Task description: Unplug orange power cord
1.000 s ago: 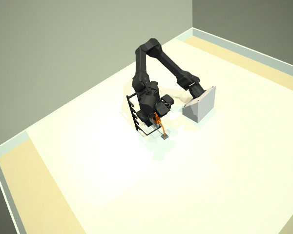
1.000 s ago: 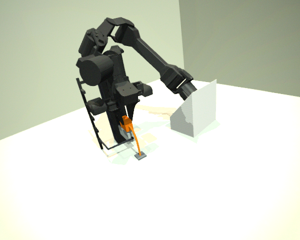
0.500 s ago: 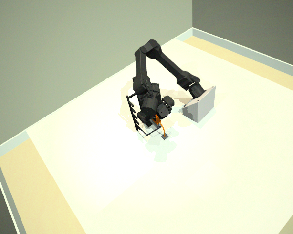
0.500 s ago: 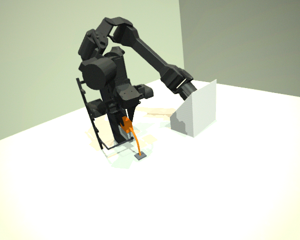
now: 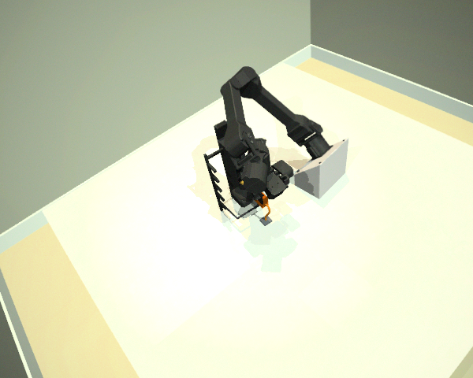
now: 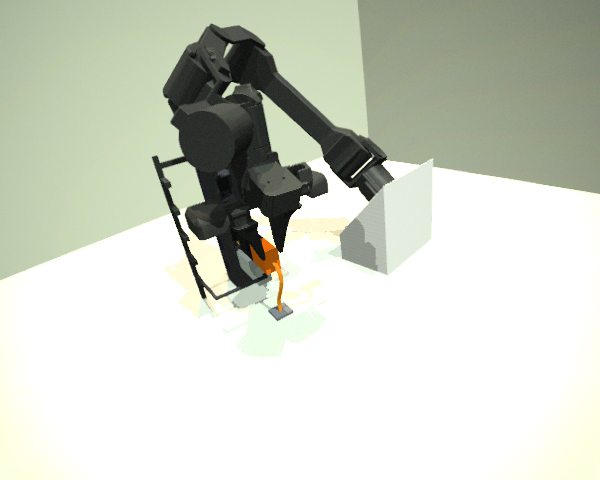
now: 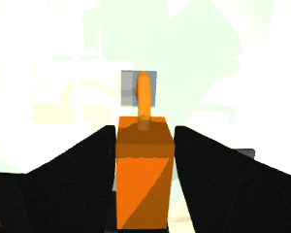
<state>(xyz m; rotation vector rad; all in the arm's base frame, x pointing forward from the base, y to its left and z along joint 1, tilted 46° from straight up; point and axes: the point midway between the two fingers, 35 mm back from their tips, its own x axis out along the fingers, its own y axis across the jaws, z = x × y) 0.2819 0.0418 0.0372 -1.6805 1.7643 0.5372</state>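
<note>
My gripper tip is now 40 mm to the left of the orange plug. The rest, counted from my gripper tip: grey anchor block 10 mm to the right, 110 mm below.
</note>
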